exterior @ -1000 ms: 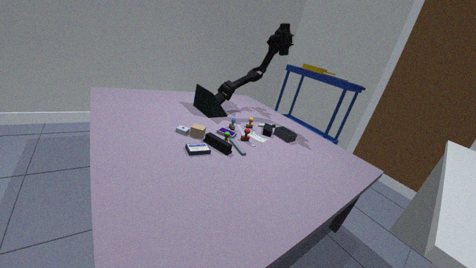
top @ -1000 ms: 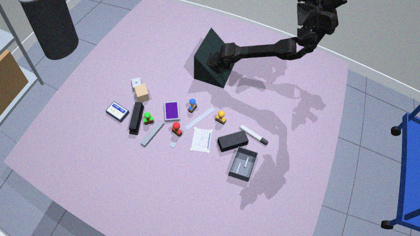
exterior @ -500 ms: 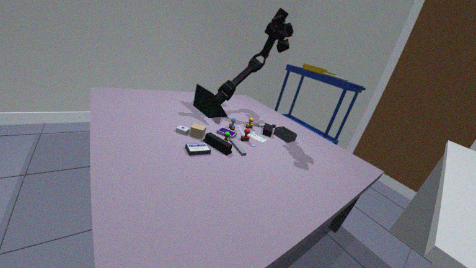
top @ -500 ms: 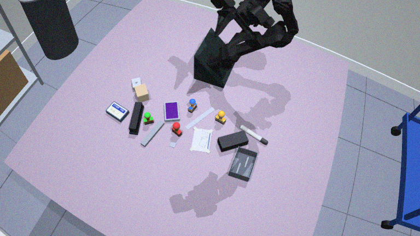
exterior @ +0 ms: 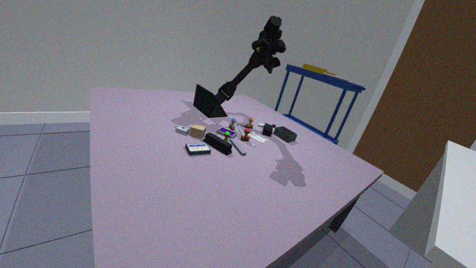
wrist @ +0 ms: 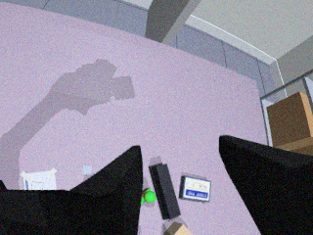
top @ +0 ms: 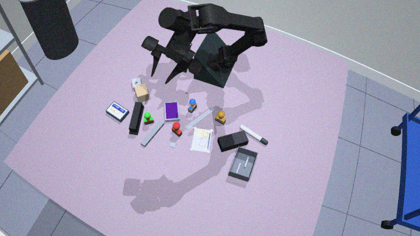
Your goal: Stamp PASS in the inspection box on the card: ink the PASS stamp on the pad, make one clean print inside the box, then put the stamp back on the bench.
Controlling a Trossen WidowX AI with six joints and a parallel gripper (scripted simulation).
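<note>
Right now the green-knobbed stamp is 50 mm behind my gripper tip, 100 mm to the right of it and 350 mm below it. Round my gripper tip: purple ink pad (120 mm behind, 20 mm to the right, 360 mm below); red stamp (40 mm behind, 30 mm to the left, 350 mm below); grey bar (70 mm to the right, 360 mm below).
</note>
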